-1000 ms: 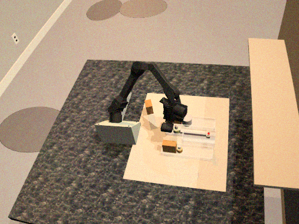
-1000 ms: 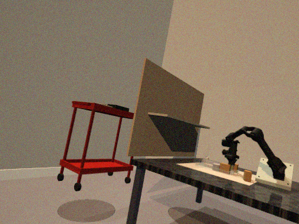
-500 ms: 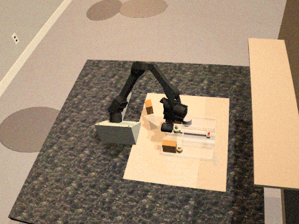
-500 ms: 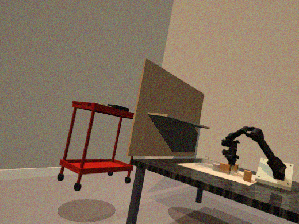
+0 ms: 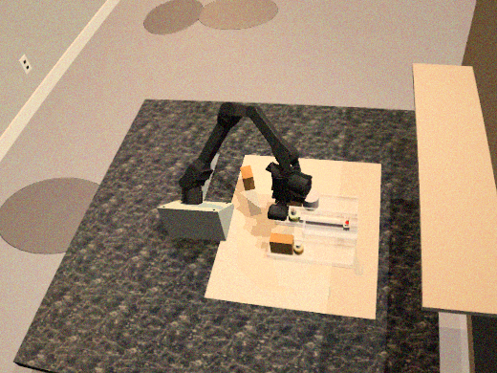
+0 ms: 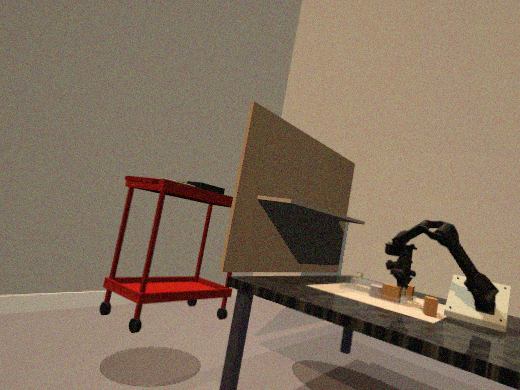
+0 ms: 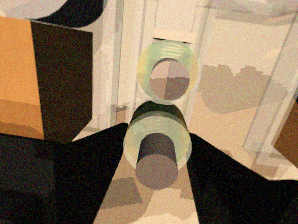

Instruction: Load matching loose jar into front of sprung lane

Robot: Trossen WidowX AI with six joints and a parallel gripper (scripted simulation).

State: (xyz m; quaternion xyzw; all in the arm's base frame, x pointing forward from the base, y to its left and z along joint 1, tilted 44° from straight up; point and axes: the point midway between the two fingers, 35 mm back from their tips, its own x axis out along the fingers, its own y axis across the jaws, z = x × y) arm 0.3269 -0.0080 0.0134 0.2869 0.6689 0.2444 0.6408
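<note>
The grey cylinder lies 9 cm ahead of my gripper tip, 7 cm to the left of it and 2 cm below it. The rest, counted from my gripper tip: clear lane rack: 14 cm ahead, 3 cm to the right, 3 cm below.
</note>
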